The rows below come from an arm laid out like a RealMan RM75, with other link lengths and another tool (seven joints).
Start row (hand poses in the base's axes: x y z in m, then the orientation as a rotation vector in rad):
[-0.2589 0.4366 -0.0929 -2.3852 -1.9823 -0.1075]
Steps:
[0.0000 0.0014 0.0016 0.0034 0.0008 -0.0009]
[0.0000 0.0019 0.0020 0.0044 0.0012 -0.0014]
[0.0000 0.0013 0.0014 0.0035 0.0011 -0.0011]
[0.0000 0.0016 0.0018 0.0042 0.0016 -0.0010]
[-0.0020 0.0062 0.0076 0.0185 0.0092 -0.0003]
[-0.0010 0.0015 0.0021 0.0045 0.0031 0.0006]
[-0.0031 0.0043 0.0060 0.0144 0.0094 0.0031]
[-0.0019 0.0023 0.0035 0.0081 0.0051 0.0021]
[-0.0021 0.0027 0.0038 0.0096 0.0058 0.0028]
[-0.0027 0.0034 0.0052 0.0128 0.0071 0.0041]
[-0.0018 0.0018 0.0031 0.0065 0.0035 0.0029]
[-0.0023 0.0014 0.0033 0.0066 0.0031 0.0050]
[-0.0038 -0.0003 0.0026 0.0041 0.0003 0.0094]
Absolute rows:
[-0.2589 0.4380 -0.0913 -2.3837 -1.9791 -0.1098]
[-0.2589 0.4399 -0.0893 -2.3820 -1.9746 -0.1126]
[-0.2589 0.4412 -0.0879 -2.3805 -1.9710 -0.1147]
[-0.2589 0.4428 -0.0861 -2.3783 -1.9669 -0.1168]
[-0.2609 0.4490 -0.0785 -2.3635 -1.9528 -0.1233]
[-0.2619 0.4505 -0.0764 -2.3589 -1.9498 -0.1238]
[-0.2650 0.4548 -0.0704 -2.3432 -1.9417 -0.1259]
[-0.2669 0.4571 -0.0669 -2.3341 -1.9376 -0.1273]
[-0.2690 0.4598 -0.0631 -2.3231 -1.9332 -0.1292]
[-0.2717 0.4632 -0.0579 -2.3083 -1.9280 -0.1324]
[-0.2735 0.4650 -0.0548 -2.3000 -1.9263 -0.1340]
[-0.2758 0.4664 -0.0515 -2.2897 -1.9271 -0.1360]
[-0.2796 0.4661 -0.0489 -2.2776 -1.9354 -0.1384]

